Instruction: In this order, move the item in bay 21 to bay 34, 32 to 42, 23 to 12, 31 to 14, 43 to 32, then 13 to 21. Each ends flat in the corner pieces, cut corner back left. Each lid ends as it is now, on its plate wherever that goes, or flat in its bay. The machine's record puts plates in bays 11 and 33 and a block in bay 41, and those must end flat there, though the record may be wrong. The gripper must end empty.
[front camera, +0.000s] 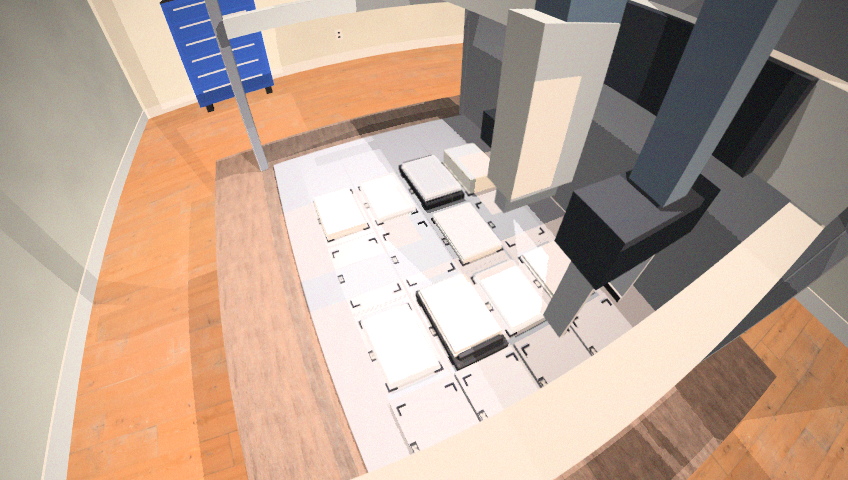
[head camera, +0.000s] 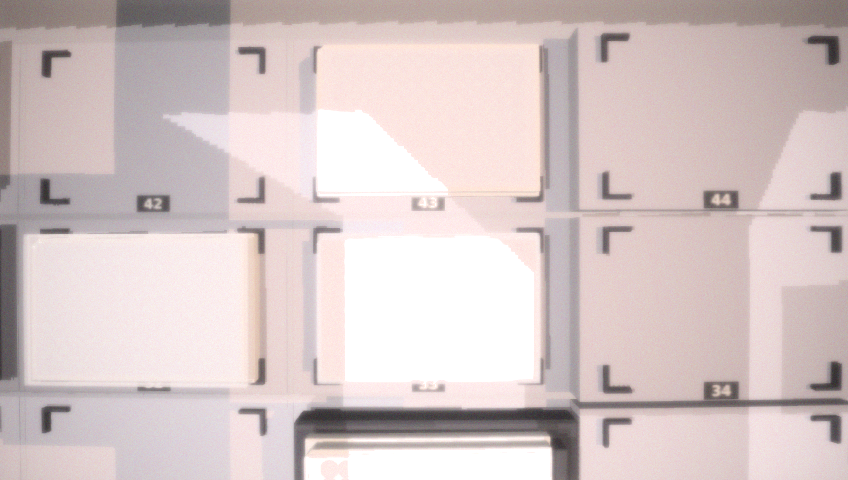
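Pixels of known places: gripper, fingertip midpoint: (front camera: 584, 307); robot's base, origin of the base link: (front camera: 315, 202).
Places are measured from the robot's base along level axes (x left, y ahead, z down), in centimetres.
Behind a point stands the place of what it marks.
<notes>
My gripper (front camera: 587, 315) {y 52.0, x 25.0, z -16.0 cm} is raised over the deck's right part, jaws open and apart; it does not show in the head view. Pale plates lie in bay 11 (front camera: 342, 211) {y 7.4, x 4.8, z -1.6 cm}, bay 21 (front camera: 386, 199) {y 8.2, x 14.4, z -1.7 cm}, bay 13 (front camera: 401, 344) {y 39.8, x 4.5, z -1.5 cm}, bay 33 (front camera: 511, 294) {y 39.5, x 25.3, z -1.4 cm} (head camera: 440, 309) {y 39.9, x 25.7, z -1.4 cm} and bay 43 (front camera: 538, 259) {y 35.4, x 34.4, z -1.4 cm} (head camera: 476, 83) {y 41.9, x 38.3, z -1.4 cm}, the last partly hidden in the front view. A taller pale item (front camera: 467, 228) {y 22.7, x 25.9, z -1.4 cm} (head camera: 136, 309) {y 22.8, x 25.7, z -1.4 cm} is in bay 32. Bay 23 holds a pale-topped black item (front camera: 461, 312) {y 39.7, x 15.0, z -3.6 cm} (head camera: 446, 463) {y 40.1, x 18.4, z -3.7 cm}. Bay 31 holds a black-edged item (front camera: 431, 178) {y 8.1, x 25.1, z -3.7 cm}. A cream block (front camera: 467, 163) {y 7.2, x 34.7, z -4.2 cm} is in bay 41. Glare hides the cut corners.
Corner pieces show in bays 42 (head camera: 152, 203) {y 22.8, x 31.8, z 0.0 cm}, 34 (head camera: 721, 390) {y 55.6, x 21.1, z -1.5 cm} and 44 (head camera: 720, 199) {y 55.6, x 31.8, z -1.5 cm}, and in bays 12 and 14 in the front view. The parked pipetting stage (front camera: 556, 118) stands behind the gripper. A pale gantry beam (front camera: 654, 350) {y 62.0, x 8.8, z -40.0 cm} crosses the near right.
</notes>
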